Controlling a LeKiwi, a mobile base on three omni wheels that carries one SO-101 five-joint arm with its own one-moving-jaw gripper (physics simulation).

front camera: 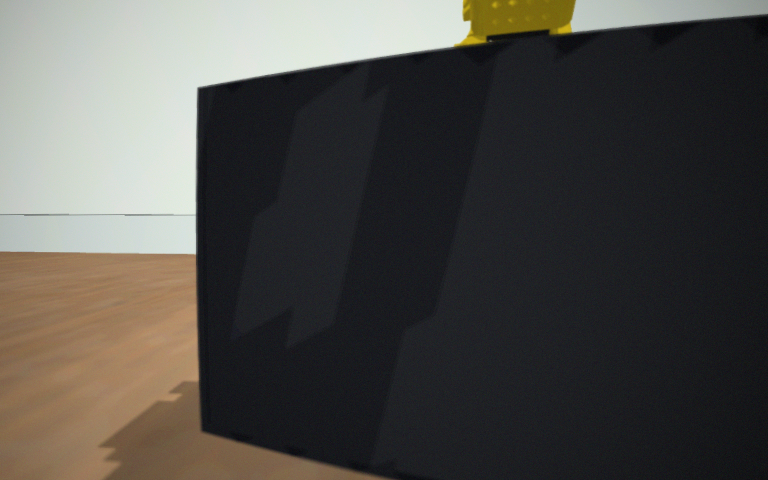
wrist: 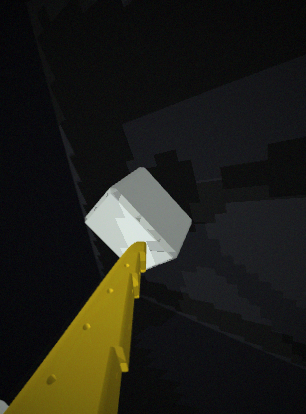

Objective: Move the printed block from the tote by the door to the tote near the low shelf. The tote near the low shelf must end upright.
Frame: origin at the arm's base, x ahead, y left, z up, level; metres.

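Seen in the pictures: end effector, tool point: (wrist: 146,252).
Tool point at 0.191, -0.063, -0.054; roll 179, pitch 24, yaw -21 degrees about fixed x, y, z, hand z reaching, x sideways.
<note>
A point is followed by its place in that frame, as x, y, z.
A black tote (front camera: 566,254) @(0.120, -0.040, -0.034) (wrist: 260,110) @(0.235, -0.027, -0.086) fills most of the front camera view and stands upright on the floor; in the wrist view its dark inside surrounds the block. The printed block (wrist: 145,215) @(0.192, -0.050, -0.061), white to light grey, lies on the tote's inner floor close to a side wall. My gripper is open: one yellow notched jaw shows in the wrist view, its tip over the near edge of the block, and the moving jaw is out of the picture. Whether the tip touches the block cannot be told. In the front camera view a yellow arm part shows above the tote's rim; the jaw tips are hidden.
Brown wooden floor (front camera: 84,339) @(0.240, 0.152, -0.089) shows to the left of the tote, with a shadow beside the tote's lower left corner. A pale wall (front camera: 96,113) @(0.894, 0.639, 0.233) with a light baseboard (front camera: 96,233) @(0.880, 0.627, -0.045) stands behind. The tote's near wall blocks the front camera's view ahead.
</note>
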